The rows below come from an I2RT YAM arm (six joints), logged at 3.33 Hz.
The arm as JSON. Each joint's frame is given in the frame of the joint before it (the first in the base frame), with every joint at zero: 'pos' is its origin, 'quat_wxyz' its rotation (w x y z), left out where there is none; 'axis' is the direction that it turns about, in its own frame. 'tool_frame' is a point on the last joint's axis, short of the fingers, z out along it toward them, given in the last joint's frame.
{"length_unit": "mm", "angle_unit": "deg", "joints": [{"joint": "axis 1", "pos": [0.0, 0.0, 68.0], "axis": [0.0, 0.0, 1.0]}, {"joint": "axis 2", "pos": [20.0, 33.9, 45.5], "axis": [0.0, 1.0, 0.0]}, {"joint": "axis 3", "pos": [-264.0, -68.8, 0.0], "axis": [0.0, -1.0, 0.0]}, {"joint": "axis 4", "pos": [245.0, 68.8, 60.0], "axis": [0.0, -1.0, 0.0]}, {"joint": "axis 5", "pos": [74.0, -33.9, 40.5], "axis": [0.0, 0.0, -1.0]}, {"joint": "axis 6", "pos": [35.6, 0.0, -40.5], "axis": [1.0, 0.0, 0.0]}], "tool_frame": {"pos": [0.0, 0.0, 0.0], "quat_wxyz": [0.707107, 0.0, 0.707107, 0.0]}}
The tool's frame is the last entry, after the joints.
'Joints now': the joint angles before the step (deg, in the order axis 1, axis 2, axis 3, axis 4, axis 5, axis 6). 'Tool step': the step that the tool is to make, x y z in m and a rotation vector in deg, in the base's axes. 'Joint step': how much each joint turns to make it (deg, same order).
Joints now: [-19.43 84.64 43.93 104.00 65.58 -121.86]
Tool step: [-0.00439 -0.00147 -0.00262 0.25 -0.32 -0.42]
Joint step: [-0.62 -0.66 -1.13 -0.06 0.21 0.82]
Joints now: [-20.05 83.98 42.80 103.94 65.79 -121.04]
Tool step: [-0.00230 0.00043 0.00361 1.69 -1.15 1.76]
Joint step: [-0.04 -3.06 -0.55 -7.79 0.82 6.32]
